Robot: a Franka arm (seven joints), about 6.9 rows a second.
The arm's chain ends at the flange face. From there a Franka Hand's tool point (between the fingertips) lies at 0.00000 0.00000 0.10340 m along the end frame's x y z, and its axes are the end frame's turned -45 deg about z.
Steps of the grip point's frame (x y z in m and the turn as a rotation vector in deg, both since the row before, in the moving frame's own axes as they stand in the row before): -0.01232 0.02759 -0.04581 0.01 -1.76 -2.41; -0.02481 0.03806 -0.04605 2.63 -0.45 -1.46; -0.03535 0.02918 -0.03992 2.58 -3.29 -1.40; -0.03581 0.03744 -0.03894 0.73 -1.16 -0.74
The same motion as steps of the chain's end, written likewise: 0.01301 0.02594 -0.04576 -1.24 -1.25 -2.41; 0.01333 0.04719 -0.04594 1.54 -2.18 -1.46; 0.00311 0.04463 -0.03964 -0.50 -4.15 -1.40; 0.00356 0.05123 -0.03891 -0.30 -1.34 -0.74
